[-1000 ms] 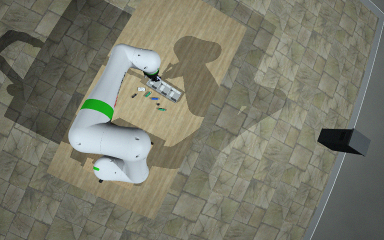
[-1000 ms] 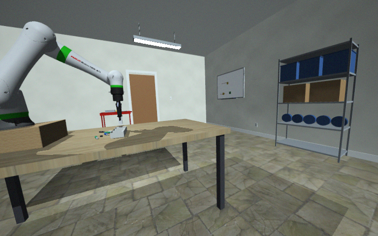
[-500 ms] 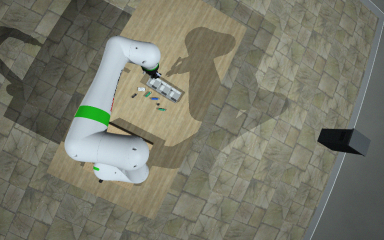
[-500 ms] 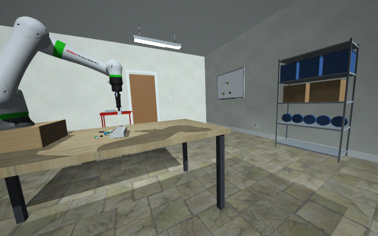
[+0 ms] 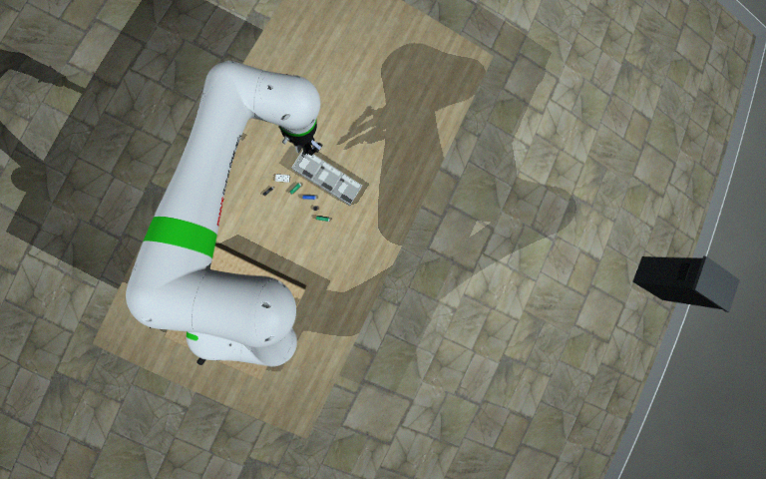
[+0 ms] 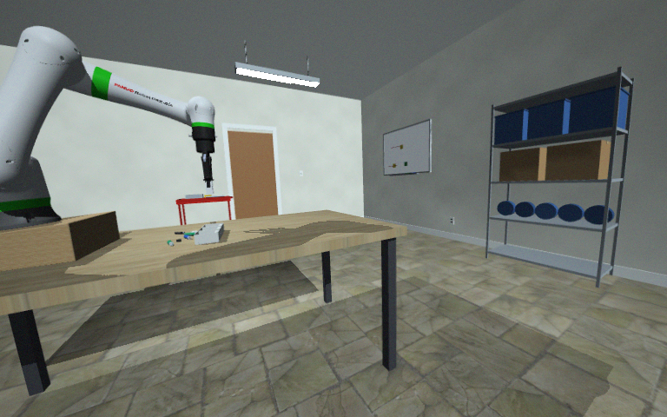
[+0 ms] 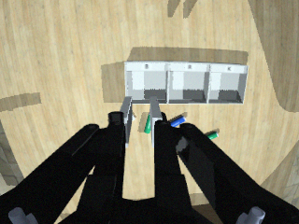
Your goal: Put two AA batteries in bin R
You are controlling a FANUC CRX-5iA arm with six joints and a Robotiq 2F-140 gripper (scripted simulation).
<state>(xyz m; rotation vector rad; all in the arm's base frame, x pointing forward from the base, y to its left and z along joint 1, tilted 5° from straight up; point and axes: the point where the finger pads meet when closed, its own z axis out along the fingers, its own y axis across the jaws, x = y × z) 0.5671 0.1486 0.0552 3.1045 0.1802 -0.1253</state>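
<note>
My hand is 200 mm above the grey bin, 90 mm to the left of it and 10 mm short of it. Round my hand: blue AA battery (210 mm below, 90 mm to the right, 90 mm behind); white domino (210 mm below, 90 mm behind, 30 mm to the left); small black round part (210 mm below, 130 mm to the right, 100 mm behind).
</note>
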